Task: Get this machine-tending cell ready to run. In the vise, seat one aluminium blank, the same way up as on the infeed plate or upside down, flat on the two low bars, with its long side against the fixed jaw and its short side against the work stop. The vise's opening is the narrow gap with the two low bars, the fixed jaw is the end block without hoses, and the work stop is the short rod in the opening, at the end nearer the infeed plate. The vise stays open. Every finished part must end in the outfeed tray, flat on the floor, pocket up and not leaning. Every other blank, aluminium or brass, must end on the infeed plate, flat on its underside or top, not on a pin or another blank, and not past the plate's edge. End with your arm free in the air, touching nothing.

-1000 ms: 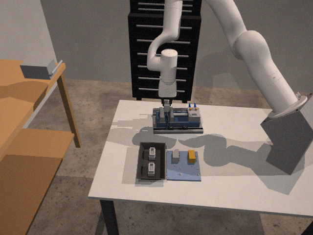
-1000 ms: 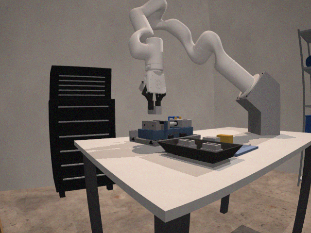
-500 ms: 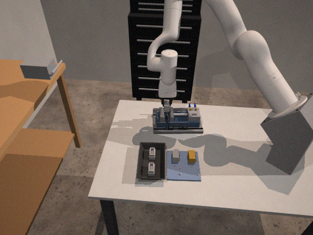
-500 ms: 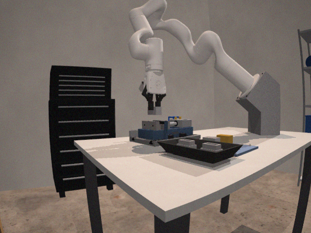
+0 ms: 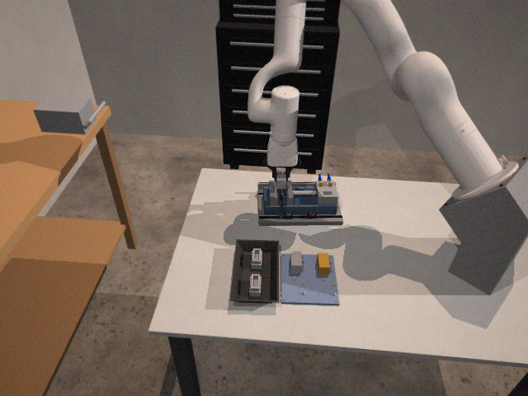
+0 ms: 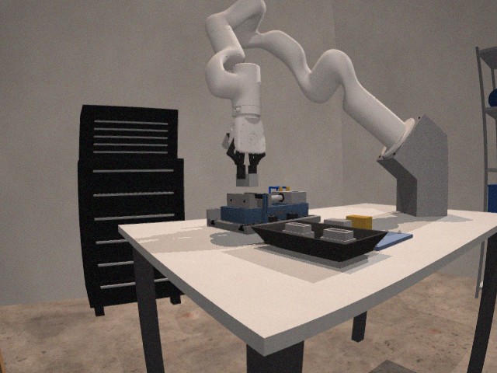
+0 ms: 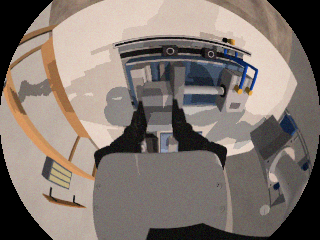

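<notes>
My hand is 3 cm short of the fixed jaw, 1 cm to the right of it and 8 cm above it. The rest, counted from my hand: brass blank: 13 cm behind, 29 cm to the left, 13 cm below; blue vise: 7 cm behind, 12 cm below; aluminium blank: 4 cm behind, 29 cm to the left, 13 cm below.
</notes>
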